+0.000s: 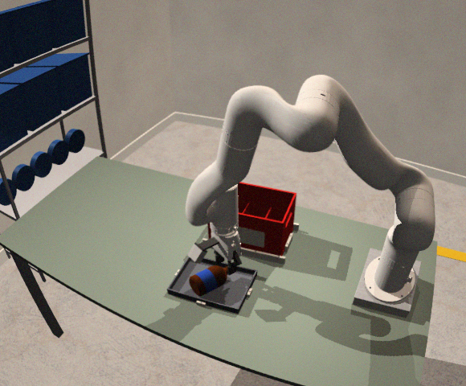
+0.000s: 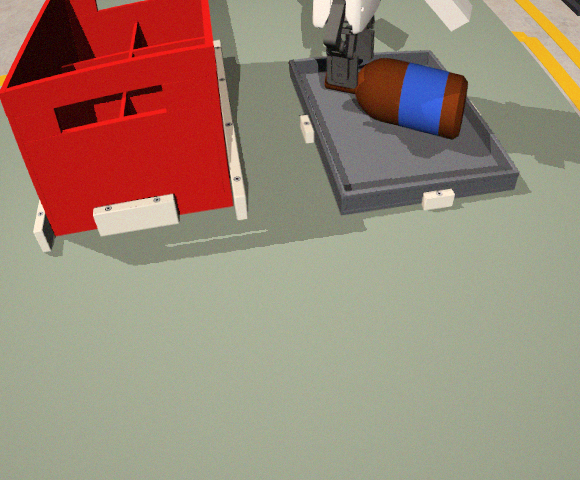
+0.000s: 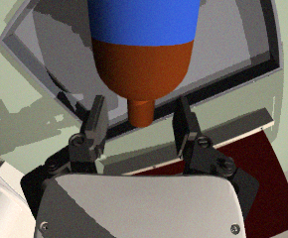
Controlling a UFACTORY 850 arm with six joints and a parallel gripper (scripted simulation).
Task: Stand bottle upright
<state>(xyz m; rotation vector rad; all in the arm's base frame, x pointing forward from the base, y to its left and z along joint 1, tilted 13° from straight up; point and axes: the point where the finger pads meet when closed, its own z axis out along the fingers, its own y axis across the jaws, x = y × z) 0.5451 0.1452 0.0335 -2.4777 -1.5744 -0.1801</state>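
Right now the bottle is 4 cm to the left of my hand, 3 cm below it and 2 cm ahead of it. Also, from my hand: grey tray (6 cm below, 5 cm to the left, 3 cm ahead); red crate (24 cm to the right, 2 cm ahead, 1 cm above).
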